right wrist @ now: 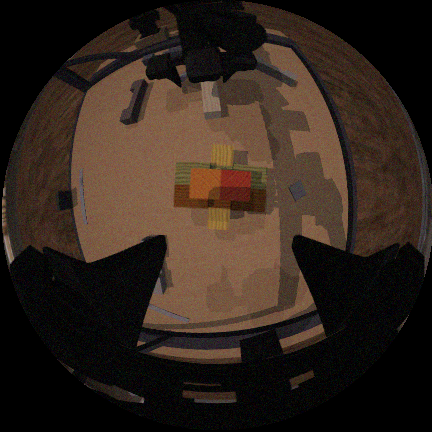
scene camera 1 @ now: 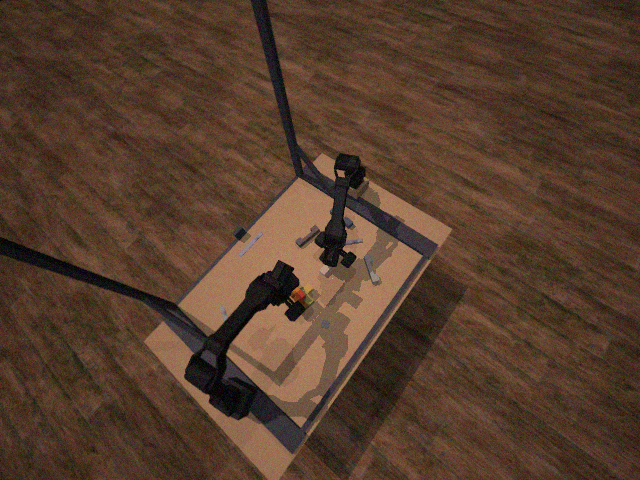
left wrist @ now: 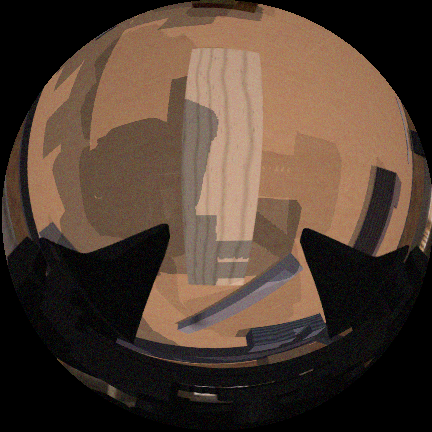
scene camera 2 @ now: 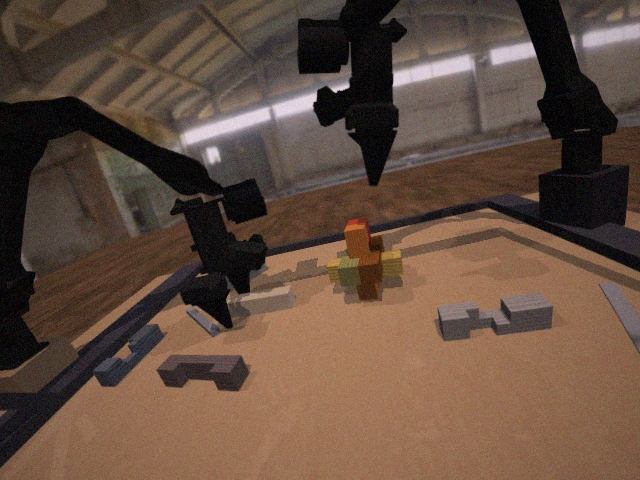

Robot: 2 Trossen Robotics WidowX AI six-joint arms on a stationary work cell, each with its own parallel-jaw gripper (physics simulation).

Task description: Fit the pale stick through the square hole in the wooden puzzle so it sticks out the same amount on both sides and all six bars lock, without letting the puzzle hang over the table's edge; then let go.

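Places are measured from the left arm's base along level axes (x ahead, y left, z up), in millimetres.
Pixels of known places: left gripper, fingertip midpoint: (right wrist: 201, 82) (left wrist: 238, 233) (scene camera 2: 239, 314); right gripper, fingertip midpoint: (right wrist: 231, 242) (scene camera 1: 288, 297) (scene camera 2: 374, 182); left arm's base, link origin: (right wrist: 149, 32) (scene camera 1: 354, 181) (scene camera 2: 21, 356); right arm's base, link origin: (scene camera 1: 232, 398) (scene camera 2: 582, 170).
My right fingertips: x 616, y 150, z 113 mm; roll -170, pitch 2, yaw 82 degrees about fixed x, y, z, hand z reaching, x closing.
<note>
For each thing: its top centre in the pictures, then the offset to it from my right fingertips.
- pale stick, top centre: (left wrist: 221, 167) (scene camera 2: 258, 294) (right wrist: 209, 87) (scene camera 1: 330, 262) dx -237, dy +2, dz -148 mm
- dark brown notched bar, top centre: (left wrist: 385, 233) (scene camera 2: 197, 363) (right wrist: 130, 97) (scene camera 1: 307, 234) dx -276, dy -165, dz -148 mm
- blue-grey notched bar, top centre: (left wrist: 290, 340) (scene camera 2: 127, 345) (right wrist: 162, 51) (scene camera 1: 341, 216) dx -446, dy -101, dz -148 mm
- thin strip, top centre: (left wrist: 228, 311) (scene camera 2: 200, 317) dx -360, dy -9, dz -168 mm
- grey notched bar, top centre: (scene camera 2: 492, 306) (right wrist: 151, 269) dx +94, dy -153, dz -148 mm
- small grey tile, top centre: (right wrist: 297, 190) dx -22, dy +144, dz -175 mm
The pale stick (scene camera 1: 325, 269) (scene camera 2: 271, 299) (left wrist: 232, 150) (right wrist: 211, 102) lies flat on the table, pointing roughly toward the puzzle. My left gripper (scene camera 2: 236, 308) (left wrist: 238, 233) is open and low, its fingers on either side of the stick's end farther from the puzzle; it grips nothing. The wooden puzzle (scene camera 1: 305, 295) (scene camera 2: 368, 266) (right wrist: 220, 184), with red, orange, brown, green and yellow bars, stands on the table apart from the stick, well inside the edges. Its square hole cannot be made out clearly. My right gripper (scene camera 2: 373, 184) (right wrist: 231, 242) is open and empty, high above the puzzle.
A dark brown notched bar (scene camera 2: 201, 365) (left wrist: 380, 210), a blue-grey notched bar (scene camera 2: 131, 355) and a thin strip (scene camera 2: 203, 320) (left wrist: 245, 295) lie near the left gripper. A grey notched bar (scene camera 2: 527, 312) lies at the right in scene camera 2. A small grey tile (right wrist: 297, 191) lies beside the puzzle.
</note>
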